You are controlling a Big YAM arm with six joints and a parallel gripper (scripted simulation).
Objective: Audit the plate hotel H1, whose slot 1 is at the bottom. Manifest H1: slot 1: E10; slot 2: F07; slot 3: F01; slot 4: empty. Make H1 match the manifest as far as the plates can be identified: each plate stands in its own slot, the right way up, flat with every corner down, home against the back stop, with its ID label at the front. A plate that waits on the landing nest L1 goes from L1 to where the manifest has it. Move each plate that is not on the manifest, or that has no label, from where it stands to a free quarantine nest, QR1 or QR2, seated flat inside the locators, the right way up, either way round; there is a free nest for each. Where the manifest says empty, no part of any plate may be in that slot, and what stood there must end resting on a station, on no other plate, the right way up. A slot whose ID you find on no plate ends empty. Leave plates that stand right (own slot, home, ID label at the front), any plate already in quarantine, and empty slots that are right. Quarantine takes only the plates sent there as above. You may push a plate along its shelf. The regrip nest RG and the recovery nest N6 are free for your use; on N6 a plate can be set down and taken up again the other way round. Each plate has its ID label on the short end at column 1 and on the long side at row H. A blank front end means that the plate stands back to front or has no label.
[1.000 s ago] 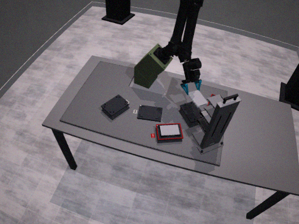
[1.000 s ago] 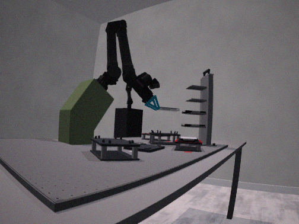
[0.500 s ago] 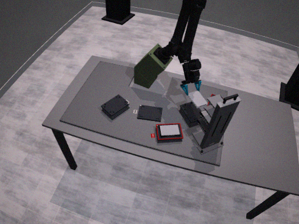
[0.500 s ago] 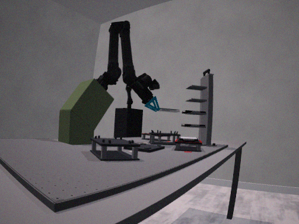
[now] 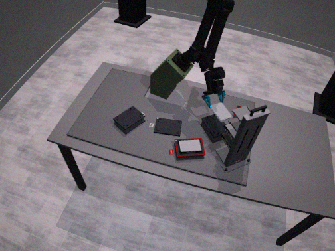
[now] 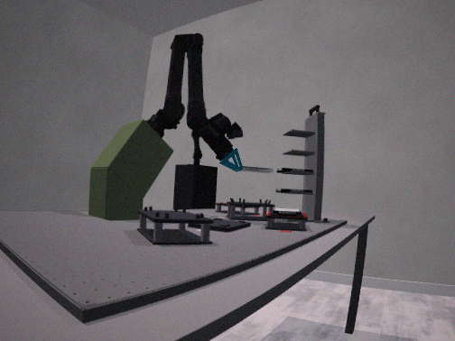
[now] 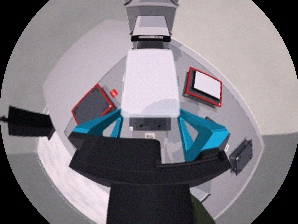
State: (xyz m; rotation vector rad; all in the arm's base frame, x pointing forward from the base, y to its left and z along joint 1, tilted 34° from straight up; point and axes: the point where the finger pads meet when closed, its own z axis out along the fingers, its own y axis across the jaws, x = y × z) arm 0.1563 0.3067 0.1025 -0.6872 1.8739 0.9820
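The white-topped plate lies 40 mm ahead of my hand and 50 mm to the left of it. Also, from my hand: plate hotel H1 (190 mm ahead, 230 mm to the left, 20 mm above); then red-framed nest (150 mm behind, 170 mm to the left, 150 mm below).
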